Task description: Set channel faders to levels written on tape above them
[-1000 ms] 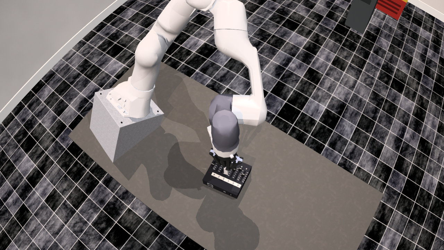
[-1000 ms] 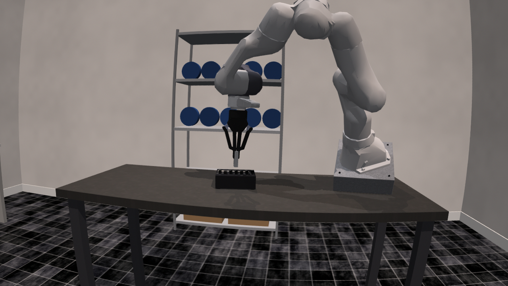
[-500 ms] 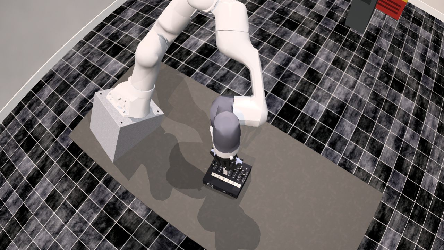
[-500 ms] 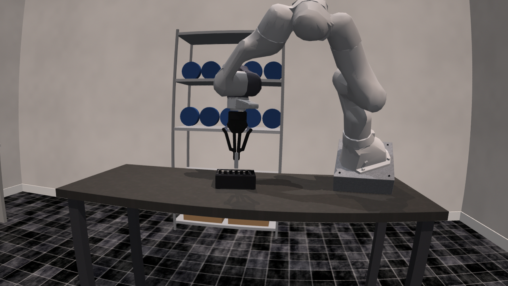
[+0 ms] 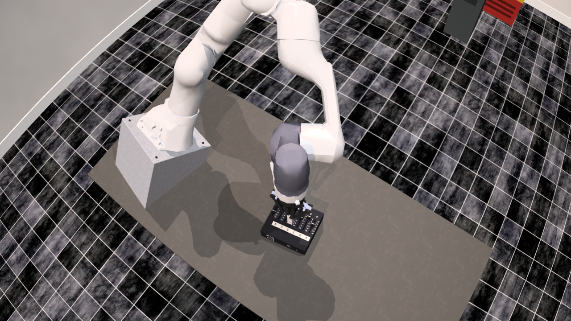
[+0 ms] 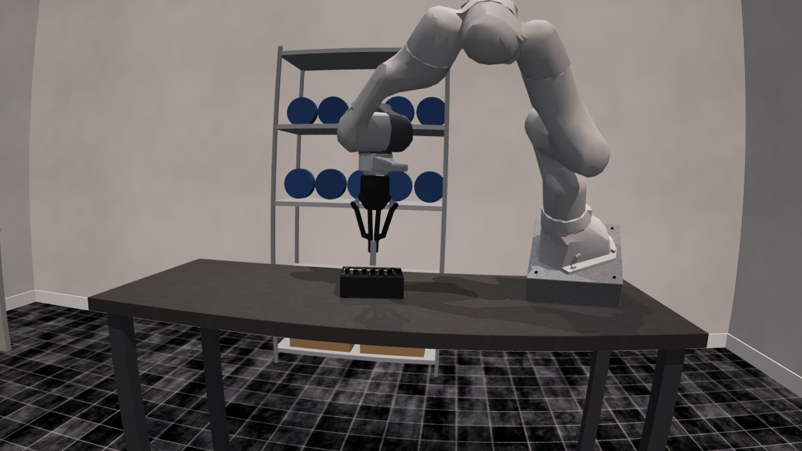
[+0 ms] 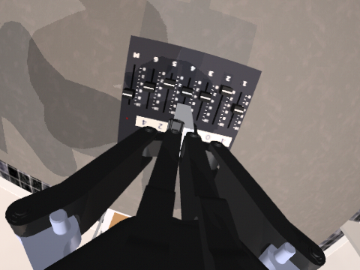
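Now: the master fader 7 cm behind my hand and 4 cm below it.
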